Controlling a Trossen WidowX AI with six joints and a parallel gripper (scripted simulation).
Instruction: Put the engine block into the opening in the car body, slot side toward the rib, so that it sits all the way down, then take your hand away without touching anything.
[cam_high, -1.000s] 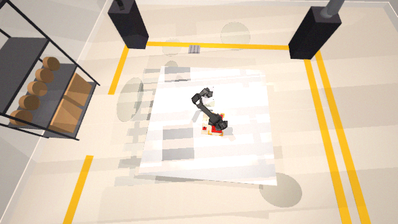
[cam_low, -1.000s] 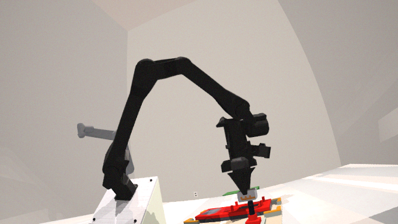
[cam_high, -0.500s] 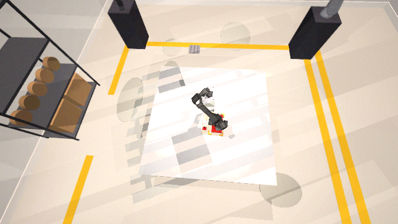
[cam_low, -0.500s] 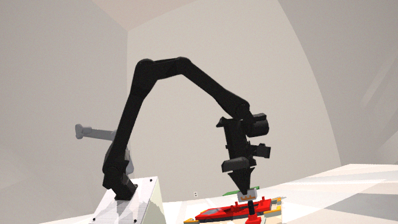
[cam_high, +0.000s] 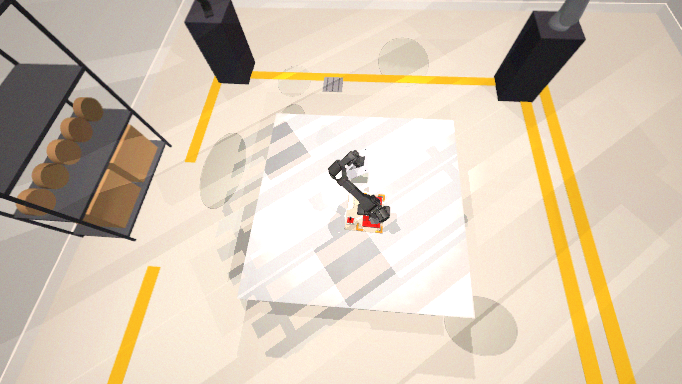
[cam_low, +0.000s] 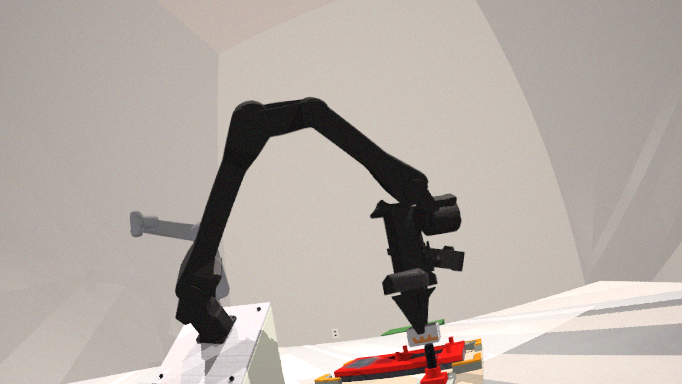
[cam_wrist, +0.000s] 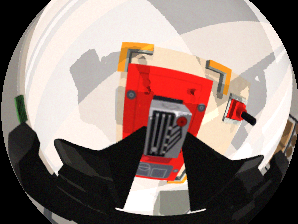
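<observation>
Now: the grey engine block 1 cm below my gripper tip.
</observation>
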